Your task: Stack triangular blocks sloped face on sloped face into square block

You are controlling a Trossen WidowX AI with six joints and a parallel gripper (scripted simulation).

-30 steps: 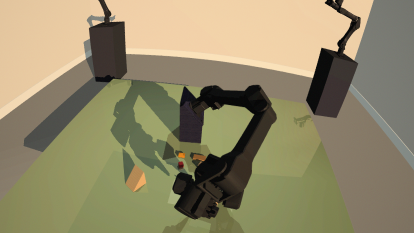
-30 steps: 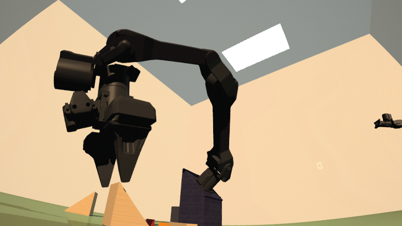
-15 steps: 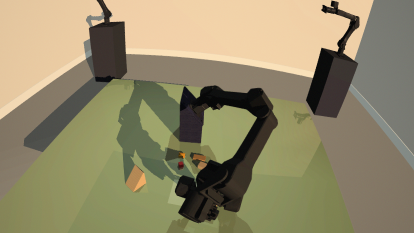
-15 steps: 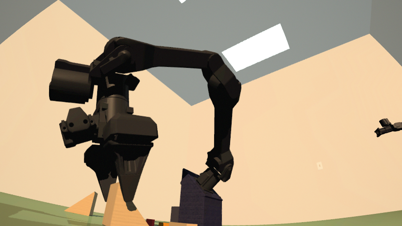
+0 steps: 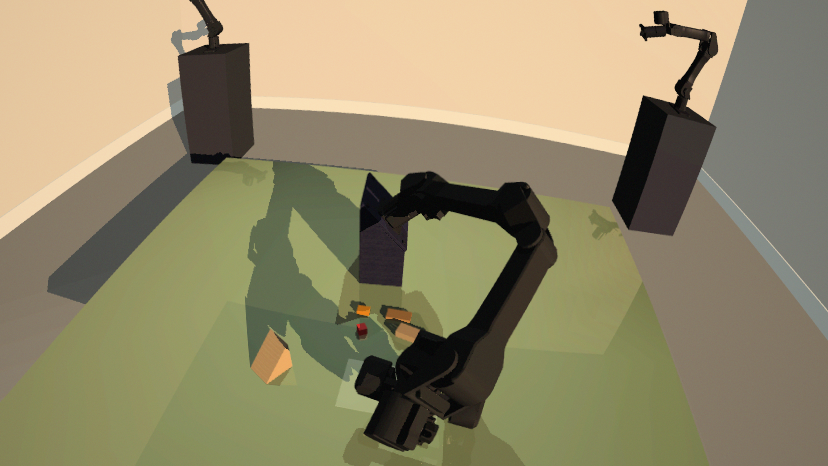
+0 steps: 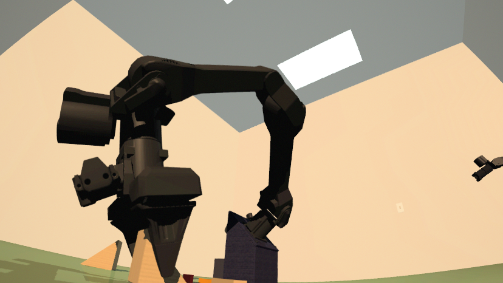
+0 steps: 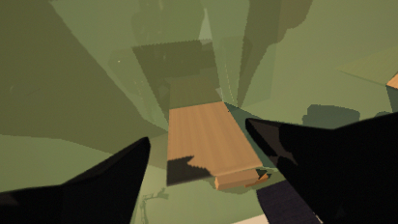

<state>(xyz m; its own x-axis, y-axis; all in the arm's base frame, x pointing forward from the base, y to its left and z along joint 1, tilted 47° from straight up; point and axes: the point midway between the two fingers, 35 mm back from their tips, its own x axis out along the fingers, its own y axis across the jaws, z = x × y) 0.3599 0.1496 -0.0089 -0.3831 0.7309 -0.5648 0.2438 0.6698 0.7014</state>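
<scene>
Right now the brown block is 210 mm behind my gripper tip, 60 mm to the right of it and 10 mm below it. The rest, counted from my gripper tip: orange cube (220 mm behind, 130 mm to the right, 10 mm below).
</scene>
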